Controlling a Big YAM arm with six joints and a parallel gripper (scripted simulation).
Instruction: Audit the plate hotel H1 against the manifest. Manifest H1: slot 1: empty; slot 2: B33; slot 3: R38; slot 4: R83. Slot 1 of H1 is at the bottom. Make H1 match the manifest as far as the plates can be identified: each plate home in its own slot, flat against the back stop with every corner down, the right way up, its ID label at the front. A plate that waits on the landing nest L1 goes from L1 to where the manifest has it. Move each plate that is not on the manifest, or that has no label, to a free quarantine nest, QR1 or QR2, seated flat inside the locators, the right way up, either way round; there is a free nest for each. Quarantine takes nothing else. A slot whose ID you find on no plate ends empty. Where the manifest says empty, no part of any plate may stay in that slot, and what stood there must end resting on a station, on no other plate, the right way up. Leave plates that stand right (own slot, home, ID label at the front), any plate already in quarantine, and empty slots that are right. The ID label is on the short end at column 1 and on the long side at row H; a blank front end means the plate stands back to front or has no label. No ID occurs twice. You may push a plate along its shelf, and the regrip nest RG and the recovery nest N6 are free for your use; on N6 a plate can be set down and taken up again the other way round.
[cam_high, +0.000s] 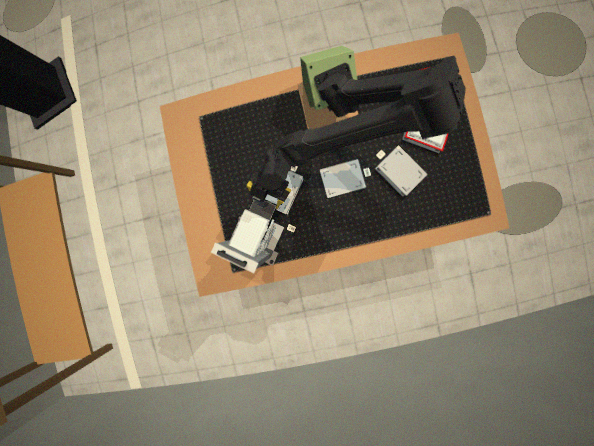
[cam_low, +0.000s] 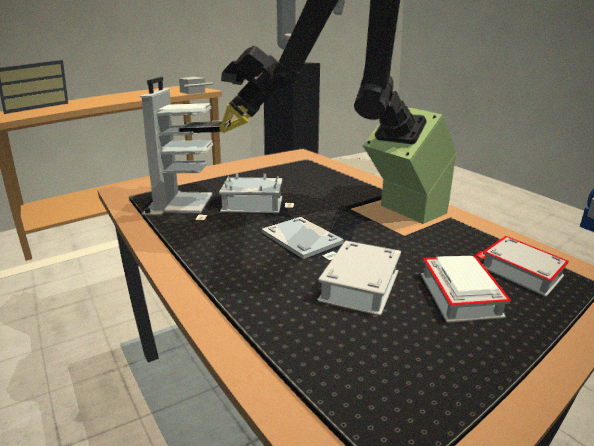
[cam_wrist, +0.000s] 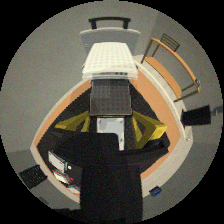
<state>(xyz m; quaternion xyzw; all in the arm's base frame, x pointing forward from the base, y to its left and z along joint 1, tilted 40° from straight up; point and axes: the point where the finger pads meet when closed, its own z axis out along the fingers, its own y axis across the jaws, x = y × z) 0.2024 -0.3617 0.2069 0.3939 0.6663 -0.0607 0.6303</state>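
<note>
Now: hand 50 mm to the left of the dark plate and 40 mm short of it. From my hand the other things lie so: flat nest (290 mm to the left, 220 mm below, 30 mm ahead); then plate hotel H1 (150 mm to the right, 120 mm ahead, 70 mm below); then N6 tag (400 mm to the left, 230 mm below, 50 mm ahead).
</note>
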